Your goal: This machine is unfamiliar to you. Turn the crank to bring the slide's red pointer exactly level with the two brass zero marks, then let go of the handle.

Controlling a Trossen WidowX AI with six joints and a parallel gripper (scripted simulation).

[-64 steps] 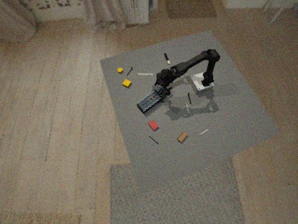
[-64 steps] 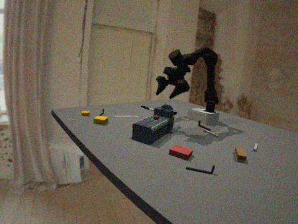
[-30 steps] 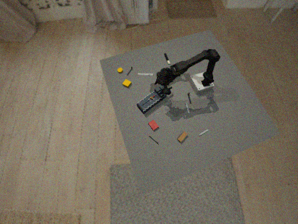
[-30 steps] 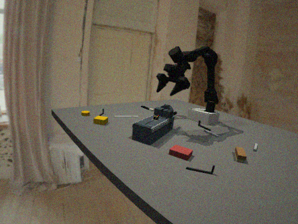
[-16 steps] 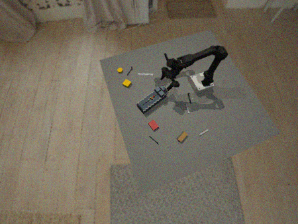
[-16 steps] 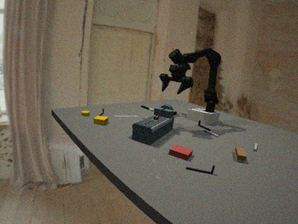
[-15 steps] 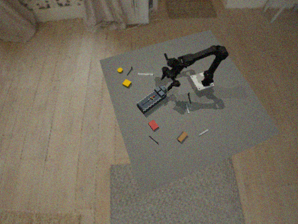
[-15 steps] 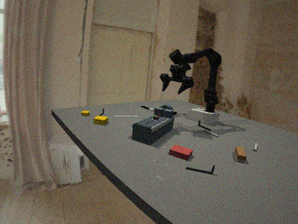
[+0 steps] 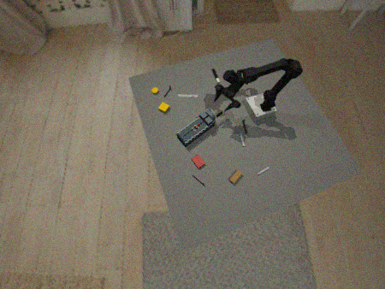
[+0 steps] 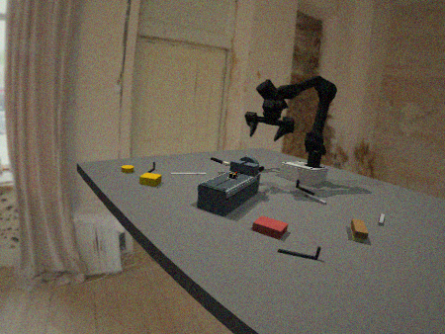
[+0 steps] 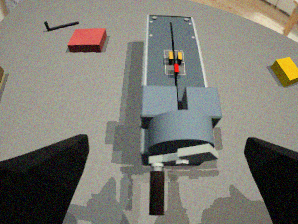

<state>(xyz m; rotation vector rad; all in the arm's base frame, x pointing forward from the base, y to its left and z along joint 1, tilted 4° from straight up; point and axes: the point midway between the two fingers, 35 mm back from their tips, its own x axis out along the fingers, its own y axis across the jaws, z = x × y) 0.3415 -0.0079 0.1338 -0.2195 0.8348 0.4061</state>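
Now: the dark handle 120 mm below my gripper tip, 20 mm behind it and 10 mm to the right of it. The rest, counted from my gripper tip: red pointer (140 mm ahead, 110 mm below, 40 mm to the left); then yellow block (340 mm ahead, 180 mm to the right, 180 mm below); then red block (260 mm to the left, 190 mm ahead, 180 mm below).
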